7 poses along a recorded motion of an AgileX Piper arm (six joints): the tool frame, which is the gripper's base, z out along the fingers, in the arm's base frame.
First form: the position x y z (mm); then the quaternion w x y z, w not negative.
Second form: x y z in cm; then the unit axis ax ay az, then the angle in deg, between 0 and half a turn. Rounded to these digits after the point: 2 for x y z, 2 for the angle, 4 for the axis.
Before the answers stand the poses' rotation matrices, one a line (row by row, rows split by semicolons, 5 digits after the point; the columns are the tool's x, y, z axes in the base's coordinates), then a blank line. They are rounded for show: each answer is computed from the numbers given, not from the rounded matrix.
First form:
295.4 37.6 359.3 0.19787 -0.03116 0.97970 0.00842
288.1 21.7 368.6 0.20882 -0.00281 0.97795 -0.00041
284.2 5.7 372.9 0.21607 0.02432 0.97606 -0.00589
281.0 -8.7 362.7 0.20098 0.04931 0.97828 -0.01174
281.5 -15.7 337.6 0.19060 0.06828 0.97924 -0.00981
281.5 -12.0 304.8 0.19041 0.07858 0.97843 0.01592
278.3 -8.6 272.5 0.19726 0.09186 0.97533 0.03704
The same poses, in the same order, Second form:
-0.91975 -0.06439 0.38718; -0.05772 0.99792 0.02883; -0.38823 0.00417 -0.92155
-0.91277 -0.00532 0.40843; -0.00567 0.99998 0.00037; -0.40843 -0.00198 -0.91279
-0.90545 0.05002 0.42151; 0.04493 0.99875 -0.02201; -0.42208 -0.00099 -0.90656
-0.91435 0.10120 0.39207; 0.09176 0.99486 -0.04279; -0.39439 -0.00315 -0.91894
-0.91802 0.13746 0.37195; 0.12999 0.99048 -0.04524; -0.37463 0.00682 -0.92715
-0.91514 0.14771 0.37510; 0.15983 0.98714 0.00123; -0.37010 0.06108 -0.92698
-0.90530 0.16458 0.39160; 0.19380 0.98038 0.03601; -0.37799 0.10849 -0.91943

29.54 3.76 35.93 -0.0318 0.9995 0.0086 157.18
28.81 2.17 36.86 -0.0029 1.0000 -0.0004 155.89
28.42 0.57 37.29 0.0249 0.9997 -0.0060 155.04
28.10 -0.87 36.27 0.0503 0.9987 -0.0120 156.81
28.15 -1.57 33.76 0.0696 0.9975 -0.0100 158.02
28.15 -1.20 30.48 0.0800 0.9967 0.0162 158.05
27.83 -0.86 27.25 0.0937 0.9949 0.0378 157.25

